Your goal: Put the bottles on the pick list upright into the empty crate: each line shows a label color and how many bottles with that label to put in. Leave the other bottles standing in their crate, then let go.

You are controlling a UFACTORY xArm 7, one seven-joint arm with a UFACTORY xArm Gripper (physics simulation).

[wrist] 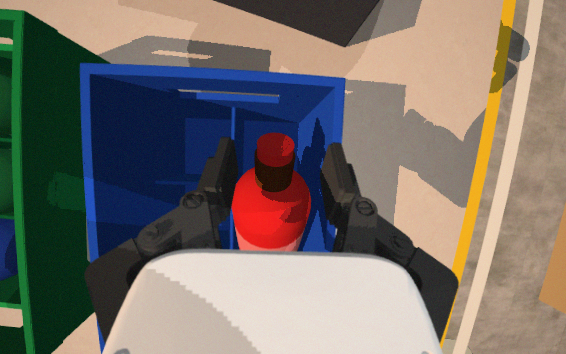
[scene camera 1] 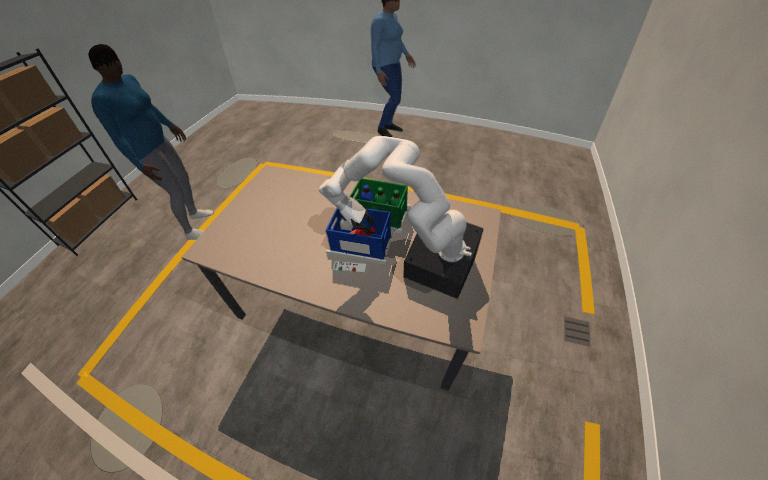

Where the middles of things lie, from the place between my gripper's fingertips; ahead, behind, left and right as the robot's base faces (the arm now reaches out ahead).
Now: hand 6 cm short of the red bottle [wrist: 271,205], 1 cm to the right of it and 7 cm above it.
